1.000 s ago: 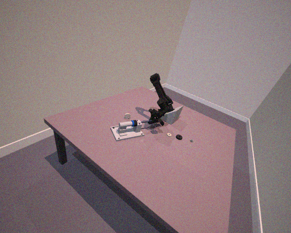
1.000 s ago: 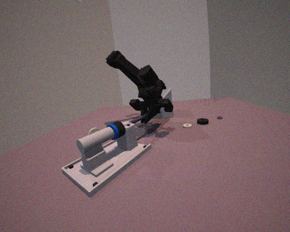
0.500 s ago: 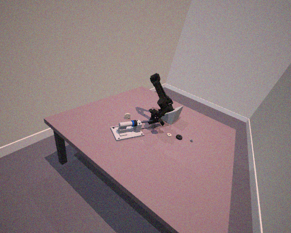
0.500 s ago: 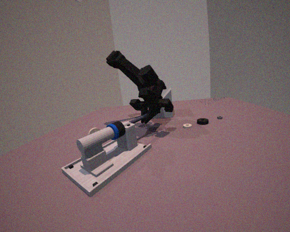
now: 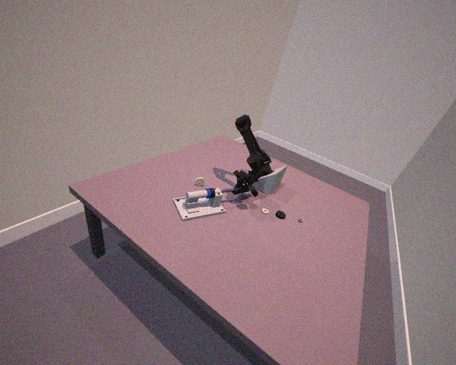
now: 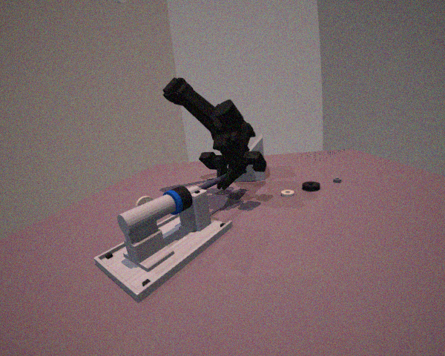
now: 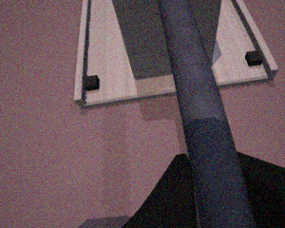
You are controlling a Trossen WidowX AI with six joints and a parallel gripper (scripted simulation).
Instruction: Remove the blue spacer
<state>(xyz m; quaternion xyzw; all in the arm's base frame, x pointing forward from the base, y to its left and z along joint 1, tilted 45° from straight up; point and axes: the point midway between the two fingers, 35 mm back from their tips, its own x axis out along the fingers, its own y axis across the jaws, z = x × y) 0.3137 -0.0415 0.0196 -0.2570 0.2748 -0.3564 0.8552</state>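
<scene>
My gripper tip is 5 cm short of the dark shaft, 3 cm to the left of it and 2 cm below it. The rest, counted from my gripper tip: grey ring 36 cm to the left, 16 cm behind, 5 cm below; then black spacer 11 cm ahead, 6 cm to the right, 2 cm above; then blue spacer 14 cm ahead, 7 cm to the right, 2 cm above.
</scene>
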